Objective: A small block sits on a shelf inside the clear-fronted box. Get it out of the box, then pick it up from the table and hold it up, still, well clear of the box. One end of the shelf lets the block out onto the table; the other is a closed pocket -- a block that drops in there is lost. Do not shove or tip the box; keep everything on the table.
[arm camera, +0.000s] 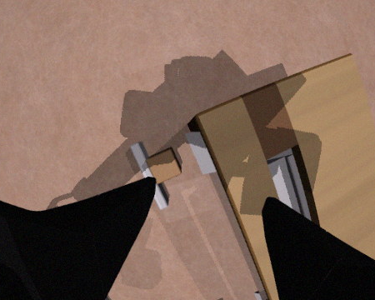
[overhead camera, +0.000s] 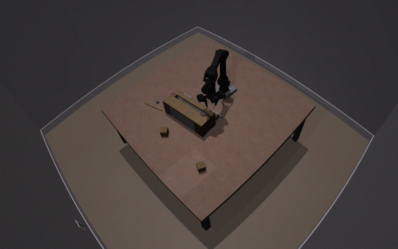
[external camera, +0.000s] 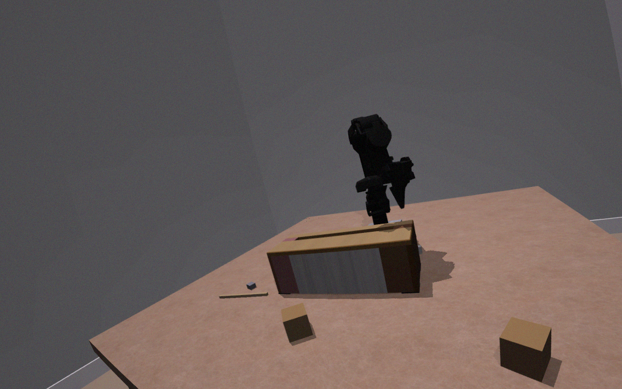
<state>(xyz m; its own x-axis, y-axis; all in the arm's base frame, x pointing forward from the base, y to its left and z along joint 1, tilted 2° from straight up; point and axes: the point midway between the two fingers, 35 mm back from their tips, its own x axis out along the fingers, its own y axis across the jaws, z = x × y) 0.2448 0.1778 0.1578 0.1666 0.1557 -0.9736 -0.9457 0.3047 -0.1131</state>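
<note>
My gripper tip is 4 cm past the tan block and 14 cm above it. Round my gripper tip: wooden box (8 cm ahead, 14 cm to the right, 10 cm below); then thin stick (29 cm ahead, 40 cm to the right, 15 cm below); then grey piece (24 cm ahead, 42 cm to the right, 15 cm below).
</note>
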